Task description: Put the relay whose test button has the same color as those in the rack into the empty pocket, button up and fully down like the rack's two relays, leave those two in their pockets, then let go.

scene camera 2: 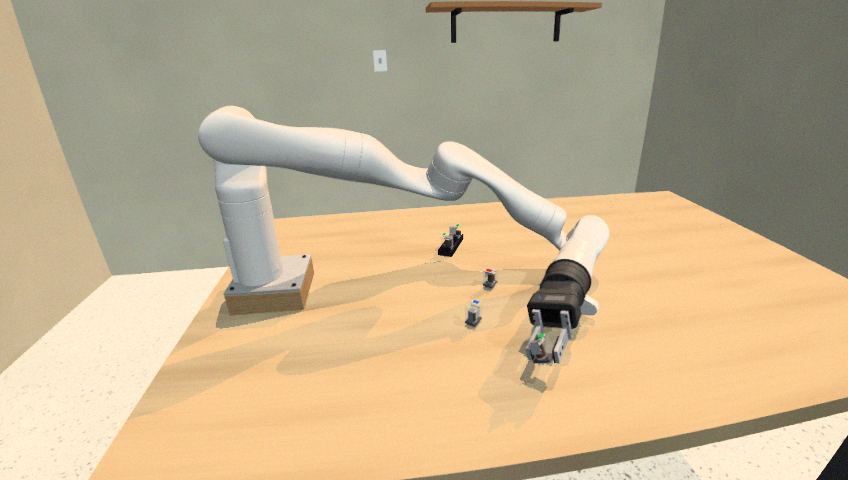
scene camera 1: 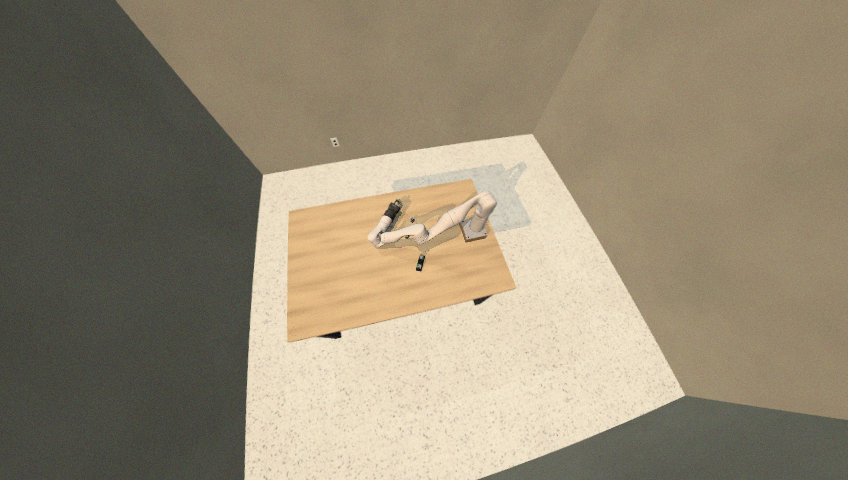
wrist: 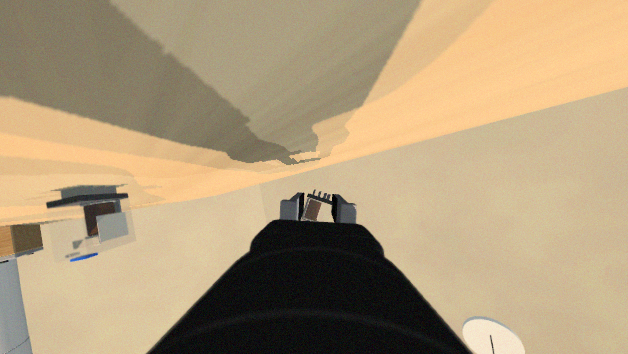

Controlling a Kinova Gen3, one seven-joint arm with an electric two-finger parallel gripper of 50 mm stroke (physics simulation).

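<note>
My gripper points nearly level and is shut on the green-button relay. The relay is held a little above the table, button up, somewhat tilted between the fingers in the wrist view, with its pins on the far side from the button. The black rack stands farther back in the scene camera 2 view, apart from the gripper, with two green-button relays in it. Its empty pocket is too small to make out.
A blue-button relay and a red-button relay stand upright on the table, between the gripper and the rack. The arm's base block stands at the table's left. A shelf is on the wall.
</note>
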